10 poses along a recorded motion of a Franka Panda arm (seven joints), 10 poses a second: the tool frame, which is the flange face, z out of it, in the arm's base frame.
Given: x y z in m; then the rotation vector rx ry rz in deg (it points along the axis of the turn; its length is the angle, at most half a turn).
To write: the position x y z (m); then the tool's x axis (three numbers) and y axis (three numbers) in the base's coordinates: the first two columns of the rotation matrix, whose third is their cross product. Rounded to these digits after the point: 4 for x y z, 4 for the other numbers.
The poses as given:
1: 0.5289 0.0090 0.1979 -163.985 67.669 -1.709
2: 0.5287 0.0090 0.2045 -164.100 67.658 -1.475
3: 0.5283 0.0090 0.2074 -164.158 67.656 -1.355
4: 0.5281 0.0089 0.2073 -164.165 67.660 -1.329
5: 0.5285 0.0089 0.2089 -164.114 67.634 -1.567
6: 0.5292 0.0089 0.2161 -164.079 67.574 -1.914
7: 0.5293 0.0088 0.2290 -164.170 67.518 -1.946
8: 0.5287 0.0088 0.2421 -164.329 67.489 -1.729
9: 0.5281 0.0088 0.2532 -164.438 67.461 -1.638
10: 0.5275 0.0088 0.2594 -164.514 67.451 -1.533
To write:
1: 0.5289 0.0090 0.1979 0.7090 -0.7052 0.0005 -0.7044 -0.7081 -0.0492
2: 0.5287 0.0090 0.2045 0.7094 -0.7048 -0.0012 -0.7040 -0.7086 -0.0466
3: 0.5283 0.0090 0.2074 0.7096 -0.7046 -0.0021 -0.7039 -0.7088 -0.0452
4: 0.5281 0.0089 0.2073 0.7096 -0.7046 -0.0023 -0.7039 -0.7088 -0.0450
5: 0.5285 0.0089 0.2089 0.7096 -0.7046 -0.0002 -0.7038 -0.7089 -0.0469
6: 0.5292 0.0089 0.2161 0.7099 -0.7043 0.0031 -0.7033 -0.7092 -0.0492
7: 0.5293 0.0088 0.2290 0.7106 -0.7036 0.0038 -0.7027 -0.7099 -0.0483
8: 0.5287 0.0088 0.2421 0.7113 -0.7029 0.0025 -0.7021 -0.7107 -0.0452
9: 0.5281 0.0088 0.2532 0.7118 -0.7023 0.0021 -0.7016 -0.7112 -0.0434
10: 0.5275 0.0088 0.2594 0.7122 -0.7020 0.0015 -0.7014 -0.7116 -0.0419
